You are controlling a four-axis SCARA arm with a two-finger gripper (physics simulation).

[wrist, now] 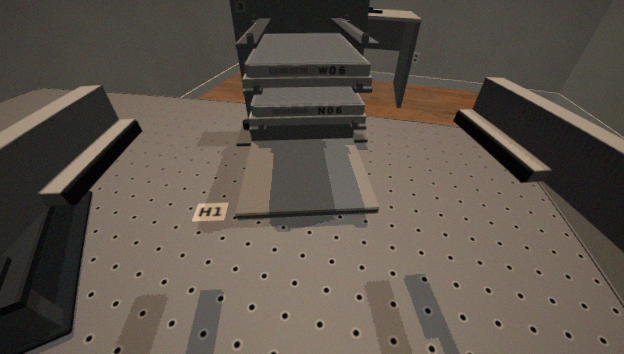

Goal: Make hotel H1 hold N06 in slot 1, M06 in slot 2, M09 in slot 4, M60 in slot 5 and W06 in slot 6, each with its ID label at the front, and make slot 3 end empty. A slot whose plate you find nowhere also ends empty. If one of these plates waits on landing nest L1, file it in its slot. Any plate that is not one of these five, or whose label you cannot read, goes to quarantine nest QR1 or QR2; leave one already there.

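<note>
Hotel H1 (300, 15) stands ahead, with its H1 tag (210, 212) on the deck at front left. Plate N06 (307, 110) lies in the lowest slot, slot 1, label at the front. Plate W06 (307, 70) lies in slot 2 above it, label at the front. The slot 3 rails (256, 31) (352, 30) hold no plate. The slots above are out of view; M06, M09 and M60 do not show. My gripper (303, 100) is open and empty, its fingers wide apart on either side of the view, in front of the hotel.
A dark block-like fixture (47, 280) stands at the lower left, partly cut off; its label does not show. The perforated deck (310, 265) spreads in front of the hotel's base plate (255, 192). A desk (405, 55) stands beyond the deck, at the back right.
</note>
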